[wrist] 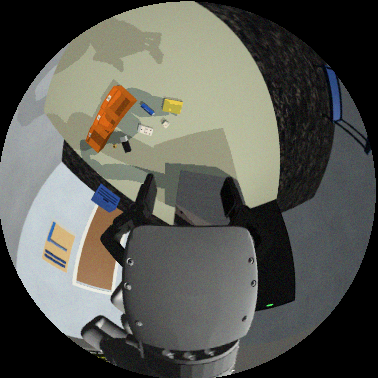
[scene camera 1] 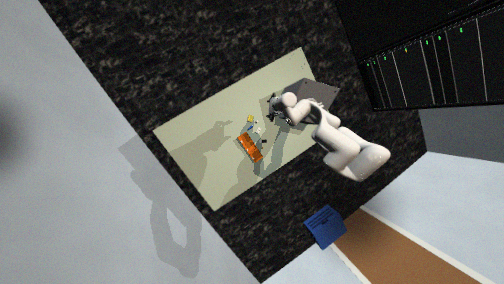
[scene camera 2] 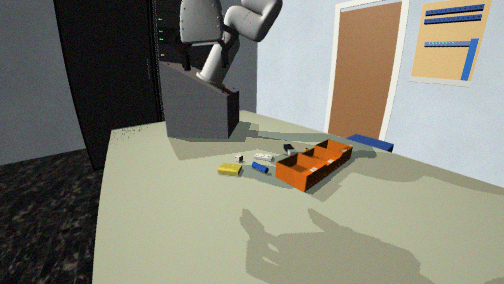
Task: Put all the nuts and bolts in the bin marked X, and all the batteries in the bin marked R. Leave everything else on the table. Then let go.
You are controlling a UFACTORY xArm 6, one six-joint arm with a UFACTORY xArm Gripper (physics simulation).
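Places are measured from the arm's base along level axes (x back, y left, z down), in centimetres.
Where they show: gripper, fingertip midpoint: [wrist: 189, 182] [scene camera 1: 268, 109] [scene camera 2: 205, 69]; arm's base, origin of the base link: [scene camera 2: 210, 81].
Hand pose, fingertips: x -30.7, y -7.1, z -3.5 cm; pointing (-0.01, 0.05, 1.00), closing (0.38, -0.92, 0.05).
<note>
Things, the pixels of their centre, and the offset from my fingertips.
- battery, body centre: [scene camera 2: 259, 167] [wrist: 147, 109] [scene camera 1: 250, 127] dz +23.7, dx -10.4, dy +10.1 cm
- bolt, body centre: [scene camera 2: 306, 149] [wrist: 114, 145] dz +23.9, dx -5.6, dy +29.5 cm
- black-and-silver piece, body centre: [scene camera 2: 289, 149] [wrist: 125, 143] [scene camera 1: 262, 141] dz +23.7, dx -3.9, dy +24.1 cm
- yellow block, body centre: [scene camera 2: 230, 168] [wrist: 172, 105] [scene camera 1: 250, 118] dz +23.9, dx -8.1, dy +3.1 cm
- white dotted block, body centre: [scene camera 2: 263, 156] [wrist: 144, 129] [scene camera 1: 258, 130] dz +24.0, dx -4.8, dy +14.3 cm
- small white die, body centre: [scene camera 2: 239, 158] [wrist: 165, 124] dz +23.6, dx -3.7, dy +7.1 cm
An orange tray of three bins [scene camera 1: 247, 149] [scene camera 2: 291, 179] [wrist: 104, 108] stands on the table; its white labels are too small to read. A blue cylinder, like a battery [scene camera 1: 250, 128] [scene camera 2: 260, 167] [wrist: 147, 108], lies beside it. A tiny brass-coloured piece, perhaps a nut or bolt [scene camera 2: 306, 150] [wrist: 114, 146], lies close to the tray, partly hidden behind it in scene camera 2. A black-and-silver piece [scene camera 1: 264, 141] [scene camera 2: 288, 149] [wrist: 126, 145] lies near that. My gripper [scene camera 1: 271, 107] [scene camera 2: 206, 66] [wrist: 189, 182] is open and empty, high above the table, away from the tray.
A yellow block [scene camera 1: 250, 118] [scene camera 2: 229, 169] [wrist: 172, 106], a white dotted block [scene camera 1: 258, 130] [scene camera 2: 263, 157] [wrist: 145, 130] and a small white die [scene camera 2: 239, 158] [wrist: 165, 123] lie near the blue cylinder. The arm stands on a grey pedestal [scene camera 2: 197, 112]. A blue object [scene camera 1: 325, 226] is beyond the table edge.
</note>
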